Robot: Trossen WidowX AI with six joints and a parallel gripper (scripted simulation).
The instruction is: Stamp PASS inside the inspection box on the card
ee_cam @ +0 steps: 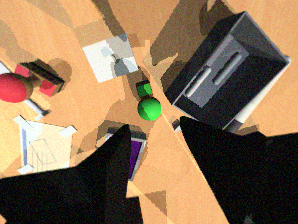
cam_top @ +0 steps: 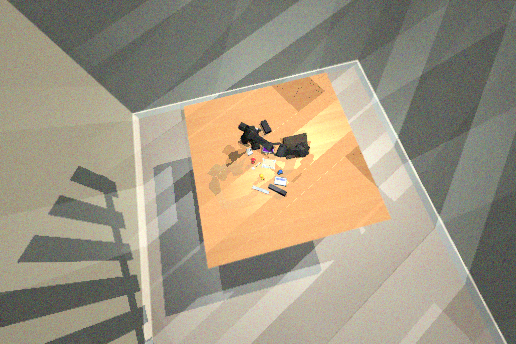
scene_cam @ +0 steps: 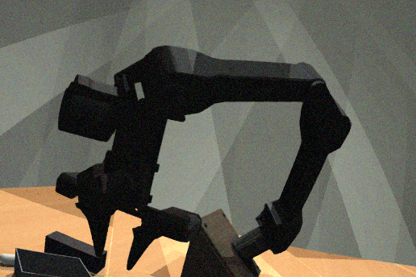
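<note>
Now: the green stamp 70 mm below my gripper tip. Also, from my gripper tip: red stamp: 50 mm ahead, 120 mm to the left, 70 mm below; purple ink pad: 90 mm behind, 60 mm to the left, 80 mm below; dark tray: 10 mm ahead, 90 mm to the right, 80 mm below.
</note>
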